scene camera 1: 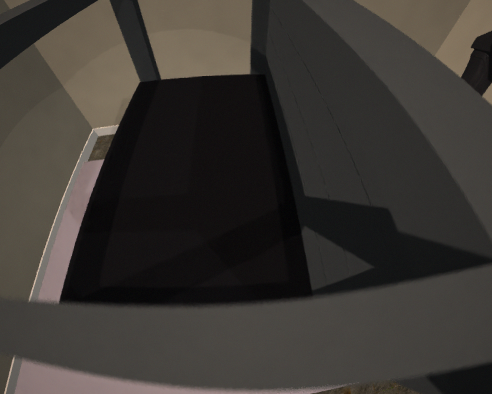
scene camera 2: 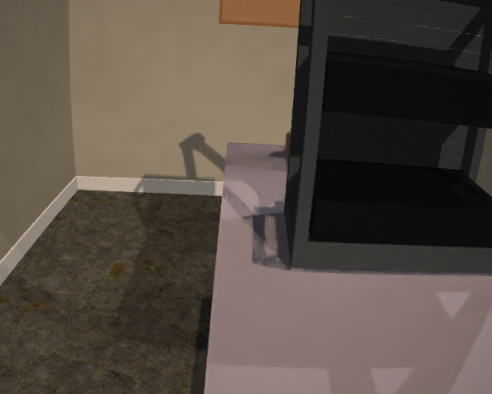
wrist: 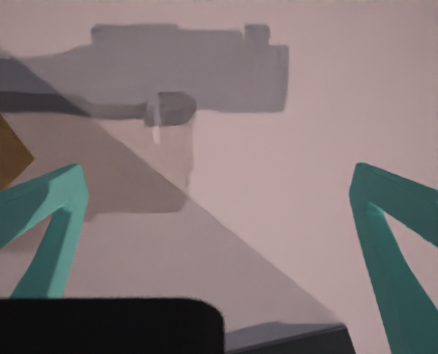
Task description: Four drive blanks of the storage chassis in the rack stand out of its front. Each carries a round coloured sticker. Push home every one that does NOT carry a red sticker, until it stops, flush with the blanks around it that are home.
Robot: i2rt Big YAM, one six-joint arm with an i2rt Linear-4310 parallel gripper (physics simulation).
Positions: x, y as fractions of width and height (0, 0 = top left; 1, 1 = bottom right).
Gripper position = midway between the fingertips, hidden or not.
Observation:
In view: the gripper (wrist: 0.50, 0.50) and a dark grey rack (scene camera 1: 0.65, 0.55).
The dark grey rack also shows in scene camera 2 (scene camera 2: 0.78, 0.43).

